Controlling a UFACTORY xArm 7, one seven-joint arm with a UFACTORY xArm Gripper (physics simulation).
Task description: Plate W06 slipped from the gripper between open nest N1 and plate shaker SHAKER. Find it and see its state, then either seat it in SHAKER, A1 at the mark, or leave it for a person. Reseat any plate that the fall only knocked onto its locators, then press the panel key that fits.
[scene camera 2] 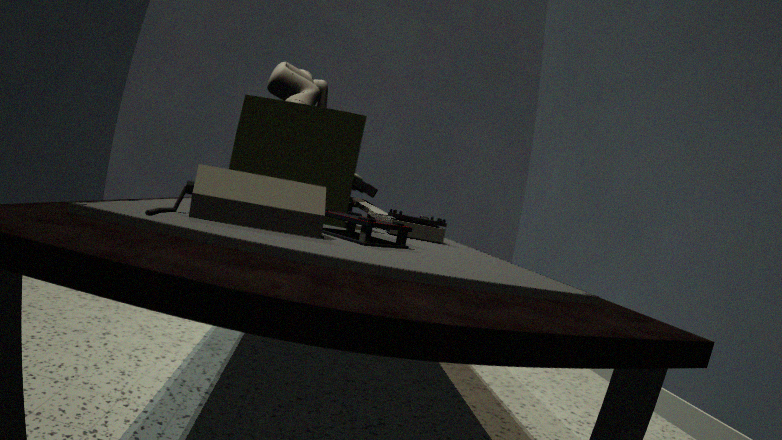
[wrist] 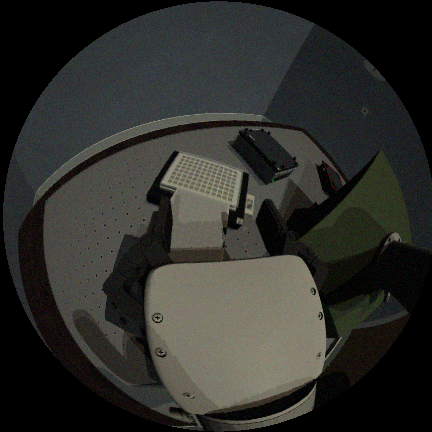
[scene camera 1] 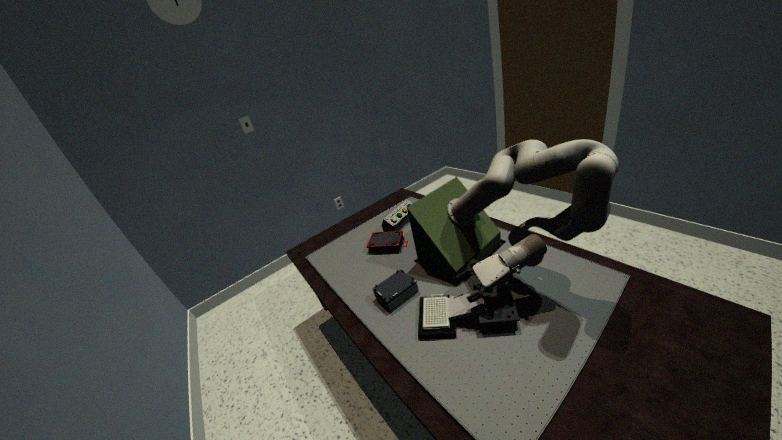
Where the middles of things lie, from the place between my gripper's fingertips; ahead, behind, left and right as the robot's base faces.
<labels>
Right now the black shaker station (scene camera 1: 394,290) is 14 cm ahead of my hand, 23 cm to the right of it and 7 cm below it.
</labels>
